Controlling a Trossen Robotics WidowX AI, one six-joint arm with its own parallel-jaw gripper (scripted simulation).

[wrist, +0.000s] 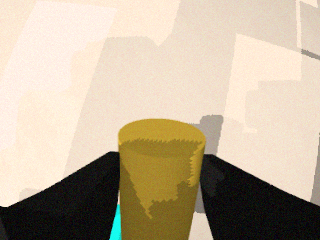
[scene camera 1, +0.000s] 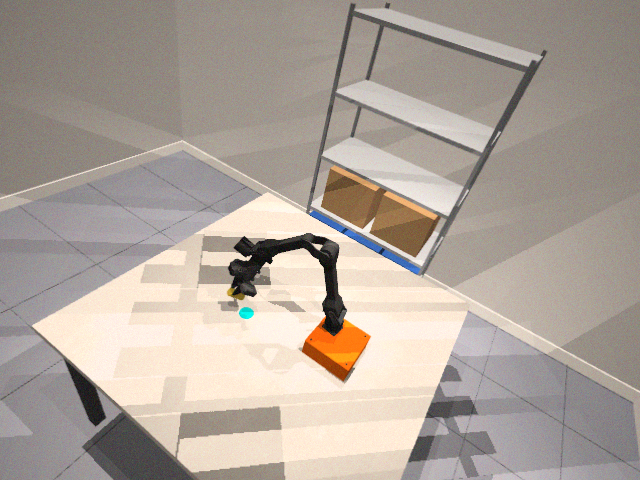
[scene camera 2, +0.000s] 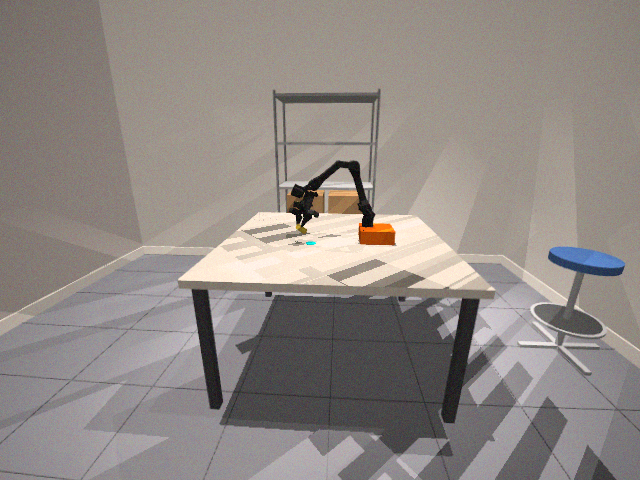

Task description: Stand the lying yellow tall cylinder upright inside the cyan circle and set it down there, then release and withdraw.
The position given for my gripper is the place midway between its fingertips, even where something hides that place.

My gripper (scene camera 1: 232, 292) holds a yellow tall cylinder.
My gripper also shows in the wrist view (wrist: 160, 164).
